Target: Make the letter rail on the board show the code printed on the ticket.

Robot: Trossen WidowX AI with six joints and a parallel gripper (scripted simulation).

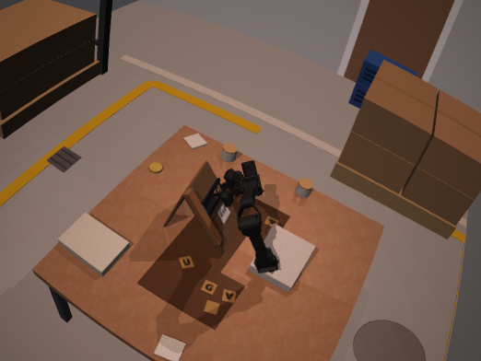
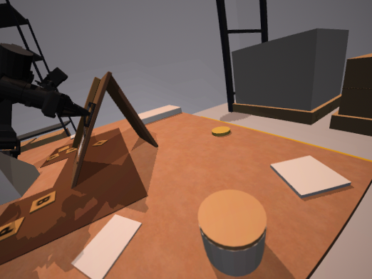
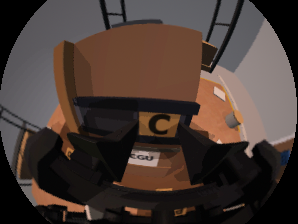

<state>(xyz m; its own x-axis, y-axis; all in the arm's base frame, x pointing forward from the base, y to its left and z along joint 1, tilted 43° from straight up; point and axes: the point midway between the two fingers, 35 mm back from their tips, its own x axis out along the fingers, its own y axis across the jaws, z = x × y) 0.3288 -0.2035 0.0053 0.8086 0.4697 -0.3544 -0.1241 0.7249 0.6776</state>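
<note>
My gripper tip is 60 mm past the white ticket, 20 mm to the right of it and 80 mm above it. Round my gripper tip: dark mat (160 mm behind, 130 mm to the left, 180 mm below); yellow disc (400 mm ahead, 100 mm to the right, 180 mm below); white card (20 mm behind, 310 mm to the right, 180 mm below).
</note>
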